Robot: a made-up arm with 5 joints.
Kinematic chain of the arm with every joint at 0, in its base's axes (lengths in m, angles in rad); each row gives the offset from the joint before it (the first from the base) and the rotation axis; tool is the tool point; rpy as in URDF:
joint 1: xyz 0.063 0 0.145 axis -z
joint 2: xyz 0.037 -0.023 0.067 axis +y
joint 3: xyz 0.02 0 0.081 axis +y
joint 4: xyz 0.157 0 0.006 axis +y
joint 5: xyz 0.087 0.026 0 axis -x
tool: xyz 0 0 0 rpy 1.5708 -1.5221 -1.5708
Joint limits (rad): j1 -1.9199..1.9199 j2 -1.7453..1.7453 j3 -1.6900..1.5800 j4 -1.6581..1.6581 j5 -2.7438..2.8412
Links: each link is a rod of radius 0.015 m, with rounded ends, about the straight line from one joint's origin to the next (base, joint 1, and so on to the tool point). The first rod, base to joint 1, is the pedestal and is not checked.
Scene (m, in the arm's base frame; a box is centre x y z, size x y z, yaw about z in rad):
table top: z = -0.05
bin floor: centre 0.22 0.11 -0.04 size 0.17 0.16 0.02 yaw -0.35
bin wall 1: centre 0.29 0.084 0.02 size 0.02 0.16 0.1 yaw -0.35
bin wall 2: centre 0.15 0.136 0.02 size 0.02 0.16 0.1 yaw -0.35
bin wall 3: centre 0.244 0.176 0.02 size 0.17 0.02 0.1 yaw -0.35
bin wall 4: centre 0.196 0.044 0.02 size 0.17 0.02 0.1 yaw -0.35
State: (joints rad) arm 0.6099 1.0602 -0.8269 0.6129 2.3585
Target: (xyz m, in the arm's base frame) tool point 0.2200 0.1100 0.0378
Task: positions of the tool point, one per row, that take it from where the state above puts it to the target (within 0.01 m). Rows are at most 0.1 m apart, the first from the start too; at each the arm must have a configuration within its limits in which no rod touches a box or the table.
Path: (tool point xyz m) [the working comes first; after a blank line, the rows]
Joints at the target: -0.5955 1.1193 -0.2822 1.1670 2.3585
Straight joint move there: touches bin wall 1.

1: 0.3496 -0.1076 0.1249
2: 0.3404 -0.0326 0.1164
3: 0.3113 0.0313 0.1136
4: 0.2687 0.0793 0.1165
5: 0.2200 0.1100 0.1249
6: 0.2234 0.1123 0.0811
7: 0.2200 0.1100 0.0378

